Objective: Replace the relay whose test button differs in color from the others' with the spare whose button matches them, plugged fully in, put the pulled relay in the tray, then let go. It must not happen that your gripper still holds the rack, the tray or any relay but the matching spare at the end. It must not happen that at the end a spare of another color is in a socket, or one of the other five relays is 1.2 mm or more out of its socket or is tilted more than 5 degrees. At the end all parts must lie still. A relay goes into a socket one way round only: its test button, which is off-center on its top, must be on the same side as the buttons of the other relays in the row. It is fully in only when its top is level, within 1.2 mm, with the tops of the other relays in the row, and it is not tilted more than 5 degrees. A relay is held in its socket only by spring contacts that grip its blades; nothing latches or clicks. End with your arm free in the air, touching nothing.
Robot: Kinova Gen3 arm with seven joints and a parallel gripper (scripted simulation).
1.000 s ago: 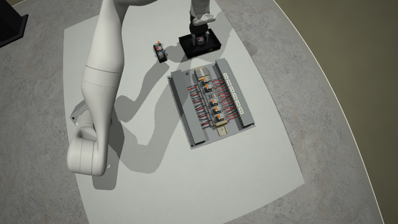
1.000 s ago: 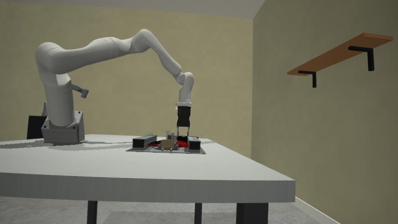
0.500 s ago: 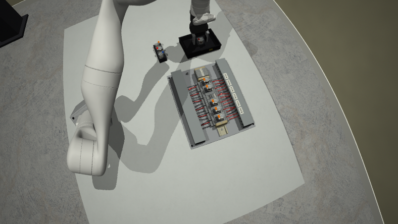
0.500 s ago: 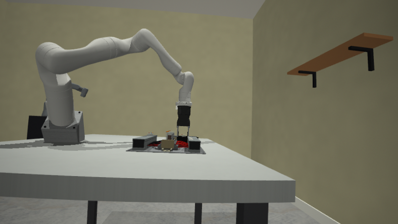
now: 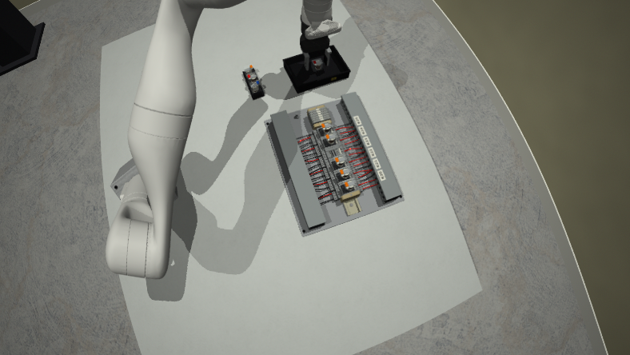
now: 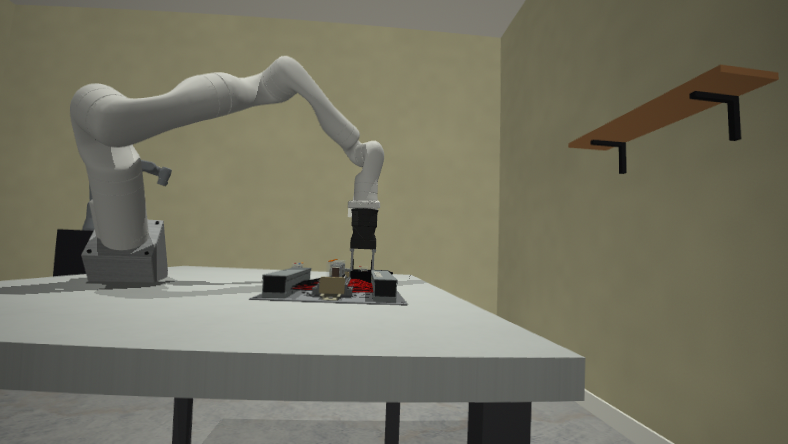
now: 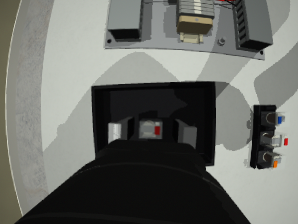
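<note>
Now: the black tray 30 mm below my hand.
</note>
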